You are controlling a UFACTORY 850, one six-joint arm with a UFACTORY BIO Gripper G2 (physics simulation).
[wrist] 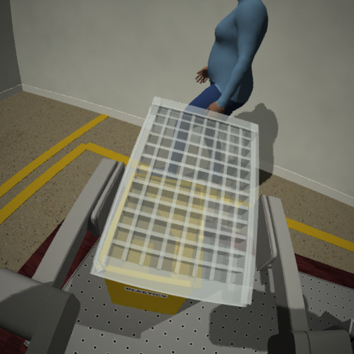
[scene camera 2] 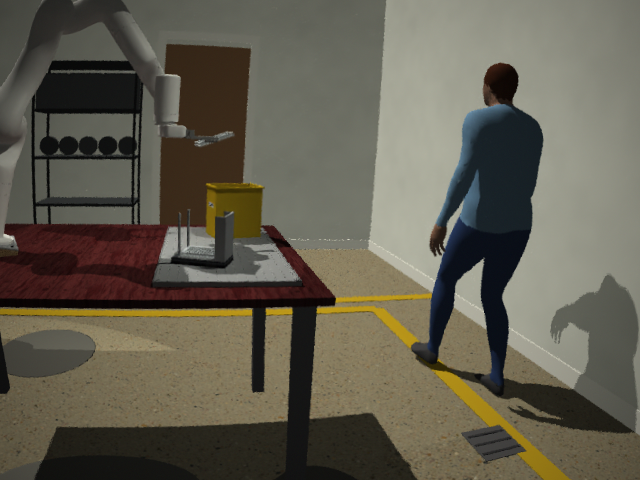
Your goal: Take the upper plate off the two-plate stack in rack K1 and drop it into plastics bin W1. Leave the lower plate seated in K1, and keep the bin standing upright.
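My gripper [scene camera 2: 210,139] [wrist: 186,200] is shut on the clear gridded upper plate [wrist: 175,220], holding it by its long sides, tilted, high above the table. The yellow plastics bin W1 [scene camera 2: 235,212] [wrist: 145,298] stands upright at the back of the grey board. In the wrist view the bin shows through the plate and below its near edge; its opening is mostly covered by the plate. Rack K1 [scene camera 2: 223,237] stands in front of the bin in the scene view, with the lower plate [scene camera 2: 199,251] low inside it, partly hidden by the rack's block.
A person [scene camera 2: 501,170] [wrist: 240,55] in blue stands beyond the table, near the wall. The perforated grey board [scene camera 2: 258,273] [wrist: 100,332] lies on the dark red table [scene camera 2: 77,279]. Thin upright posts rise from the rack's left side. A black shelf unit [scene camera 2: 87,157] stands at the back left.
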